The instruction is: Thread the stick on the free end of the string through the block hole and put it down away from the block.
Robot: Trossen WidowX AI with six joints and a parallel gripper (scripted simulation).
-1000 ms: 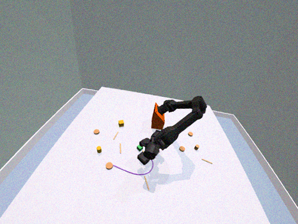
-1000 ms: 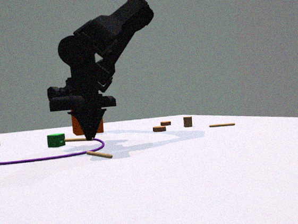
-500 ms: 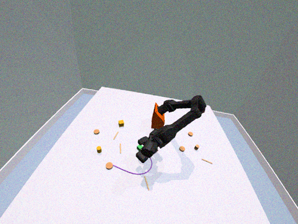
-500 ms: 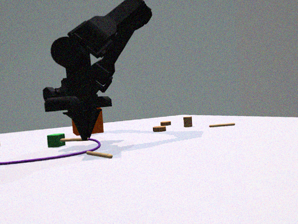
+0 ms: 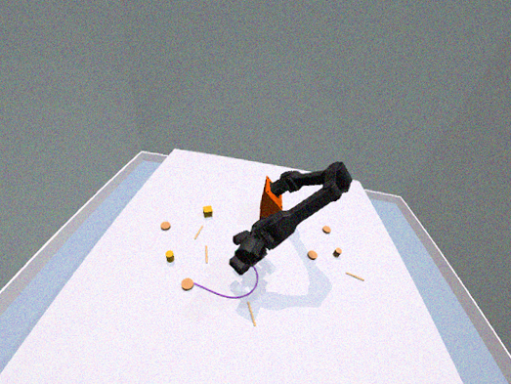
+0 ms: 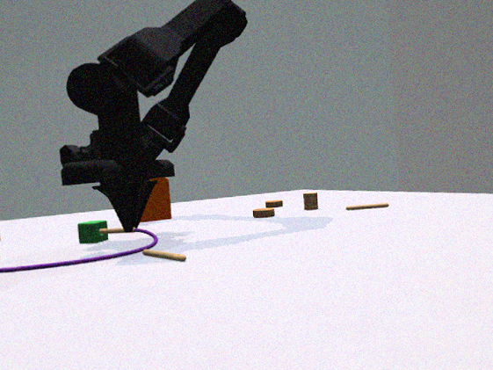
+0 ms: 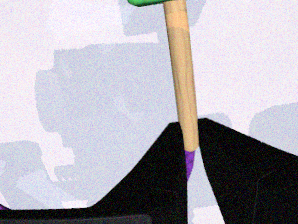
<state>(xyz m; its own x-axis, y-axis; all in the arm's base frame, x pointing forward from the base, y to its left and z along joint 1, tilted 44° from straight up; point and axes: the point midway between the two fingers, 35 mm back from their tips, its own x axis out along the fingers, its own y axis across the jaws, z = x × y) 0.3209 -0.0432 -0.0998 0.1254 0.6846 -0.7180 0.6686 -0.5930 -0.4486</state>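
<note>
The green block is 50 mm behind my gripper tip and 40 mm to the right of it. From my gripper tip the other things lie so: thin wooden stick: 10 mm to the right, 10 mm behind; loose stick: 180 mm ahead, 10 mm below; round wooden button: 220 mm to the right, 80 mm ahead, 10 mm below.
</note>
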